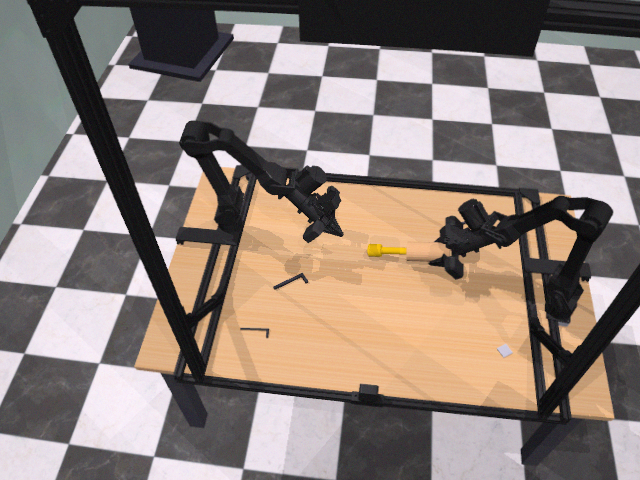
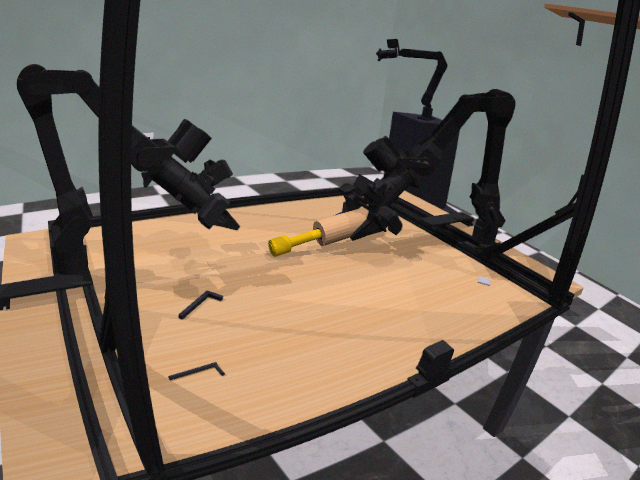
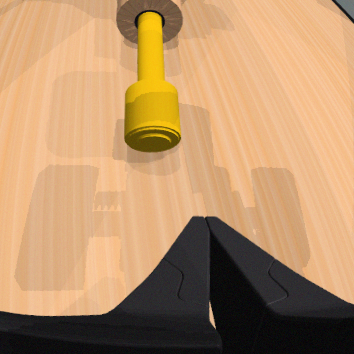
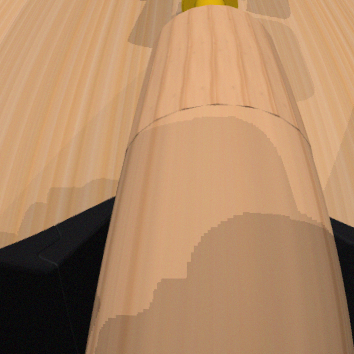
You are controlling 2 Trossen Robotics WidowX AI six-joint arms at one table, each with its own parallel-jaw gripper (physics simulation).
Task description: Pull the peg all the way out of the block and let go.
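Frame: origin at the left arm's base, x ahead, y left, z up, level; centimetres.
Seen in the pictures: left gripper, fingertip midpoint: (image 1: 342, 235) (image 2: 238, 228) (image 3: 202, 227); right gripper, fingertip midpoint: (image 1: 429, 255) (image 2: 343, 233) (image 4: 207, 211); left arm's base at its link origin: (image 1: 230, 226) (image 2: 70, 270); right arm's base at its link origin: (image 1: 557, 311) (image 2: 483, 241).
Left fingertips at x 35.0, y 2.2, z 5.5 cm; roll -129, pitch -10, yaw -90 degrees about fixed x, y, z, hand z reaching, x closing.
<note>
Offsets run from my left fingertips to a thing's top centre. "pt": to the spot under its first point. Level surfaces: height alone.
The yellow peg @(dz -2.3, dx +13.8, dy +2.0 cm) (image 1: 375, 250) (image 2: 281, 245) (image 3: 152, 112) (image 4: 210, 4) has a thick head and a thinner shaft; the shaft's end sits in the hole of the block. The round wooden block @(dz +1.4, dx +24.7, dy +3.3 cm) (image 1: 422, 251) (image 2: 341, 226) (image 3: 125, 22) (image 4: 215, 165) is held above the table, tilted a little. My right gripper (image 1: 438, 252) (image 2: 354, 222) is shut on the block, one finger on each side. My left gripper (image 1: 341, 235) (image 2: 238, 227) (image 3: 202, 227) is shut with its fingertips together and empty, apart from the peg's head, off its free end. How deep the shaft reaches is hidden.
Two black L-shaped keys @(dz -6.6, dx -10.6, dy -15.9 cm) (image 1: 289, 281) @(dz -6.8, dx -14.9, dy -33.4 cm) (image 1: 255, 329) (image 2: 199, 303) (image 2: 196, 370) lie on the wooden table @(dz -7.4 cm) (image 1: 361, 330) (image 2: 330, 320). A small pale square @(pt dz -7.1, dx +50.0, dy -19.5 cm) (image 1: 504, 350) (image 2: 483, 281) lies near the right side. Black frame rails (image 1: 289, 392) edge the table, with posts at its corners.
</note>
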